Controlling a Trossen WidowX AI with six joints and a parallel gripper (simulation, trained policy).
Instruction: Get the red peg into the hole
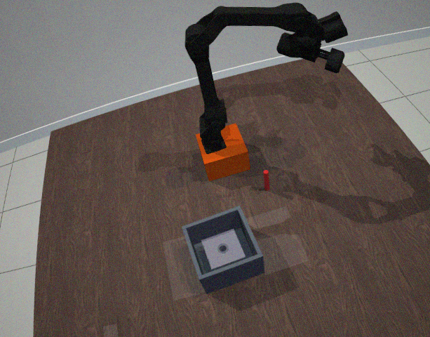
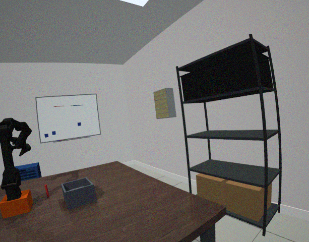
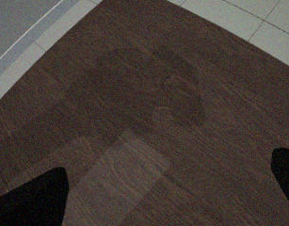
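The red peg lies 25 cm to the right of my gripper tip, 22 cm below it and 20 cm ahead of it. From my gripper tip the other things lie so: pale plate 43 cm to the right, 37 cm ahead, 22 cm below; grey-blue box 43 cm to the right, 37 cm ahead, 24 cm below.
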